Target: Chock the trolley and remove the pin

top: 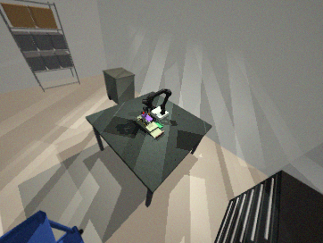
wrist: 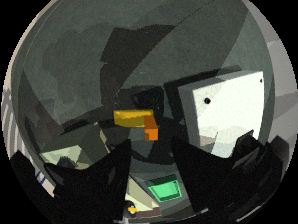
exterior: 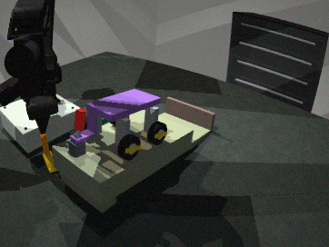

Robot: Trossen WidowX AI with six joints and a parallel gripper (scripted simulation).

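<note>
Now: gripper tip 6 cm above the yellow chock and 2 cm short of it. From my gripper tip the other things lie so: trolley (14 cm ahead, 13 cm to the left, 3 cm above); red-headed stop pin (13 cm ahead, 4 cm to the left, 4 cm above); ramp (14 cm to the left, 14 cm ahead, 4 cm below).
</note>
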